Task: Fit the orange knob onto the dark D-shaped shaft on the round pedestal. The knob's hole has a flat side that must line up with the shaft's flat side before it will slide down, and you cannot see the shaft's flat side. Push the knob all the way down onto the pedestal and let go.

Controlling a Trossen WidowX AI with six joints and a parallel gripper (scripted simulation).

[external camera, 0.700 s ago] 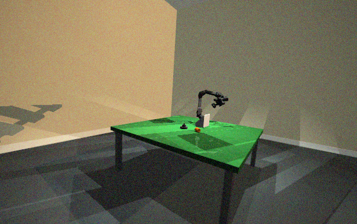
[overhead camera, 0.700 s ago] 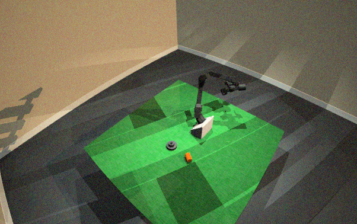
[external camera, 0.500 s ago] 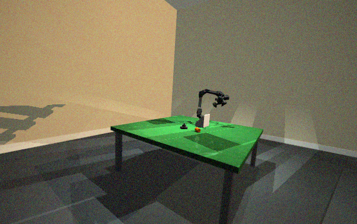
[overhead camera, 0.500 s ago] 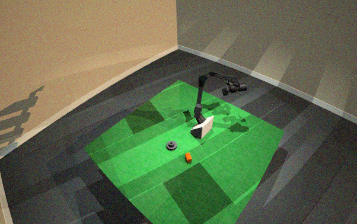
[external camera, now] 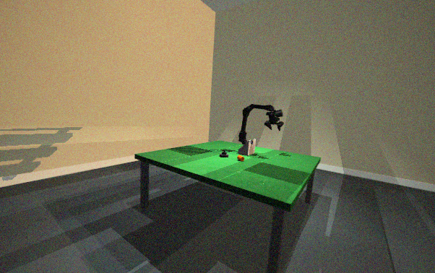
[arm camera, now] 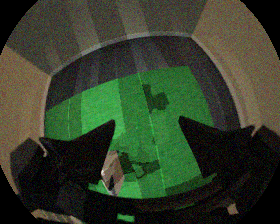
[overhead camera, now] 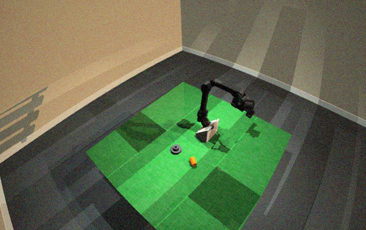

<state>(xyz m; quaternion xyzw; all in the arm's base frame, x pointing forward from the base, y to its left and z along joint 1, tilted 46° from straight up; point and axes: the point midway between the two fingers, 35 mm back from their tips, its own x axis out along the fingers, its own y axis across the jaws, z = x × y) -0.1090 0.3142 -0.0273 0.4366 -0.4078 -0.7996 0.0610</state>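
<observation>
The orange knob is 460 mm ahead of my gripper tip, 240 mm below it and 150 mm to the right of it. Round my gripper tip: round pedestal 450 mm ahead, 330 mm to the right, 230 mm below.
</observation>
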